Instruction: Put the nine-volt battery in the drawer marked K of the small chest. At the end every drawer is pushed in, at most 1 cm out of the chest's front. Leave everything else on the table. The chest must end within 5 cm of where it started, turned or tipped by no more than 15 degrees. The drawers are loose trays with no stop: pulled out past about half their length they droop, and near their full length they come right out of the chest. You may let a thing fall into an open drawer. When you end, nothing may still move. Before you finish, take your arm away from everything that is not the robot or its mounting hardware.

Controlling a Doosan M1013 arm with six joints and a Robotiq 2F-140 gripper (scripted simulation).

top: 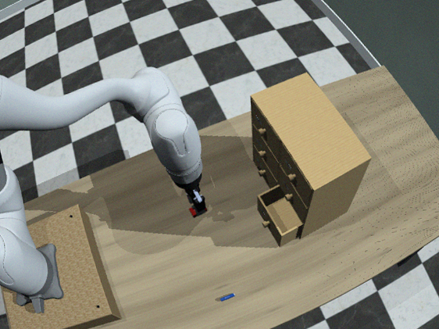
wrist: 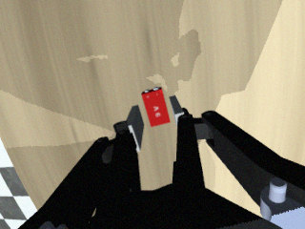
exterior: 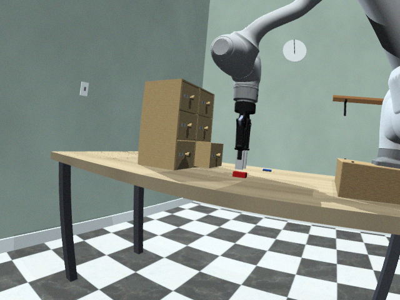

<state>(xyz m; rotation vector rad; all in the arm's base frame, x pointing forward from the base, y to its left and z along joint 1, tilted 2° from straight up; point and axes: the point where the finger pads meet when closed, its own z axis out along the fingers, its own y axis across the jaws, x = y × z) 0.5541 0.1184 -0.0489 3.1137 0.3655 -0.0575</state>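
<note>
My hand is 5 cm above the red nine-volt battery and 1 cm short of it. The rest, counted from my hand: small blue object: 29 cm to the right, 6 cm below, 1 cm ahead; drawer: 26 cm ahead, 11 cm to the right, 3 cm below.
</note>
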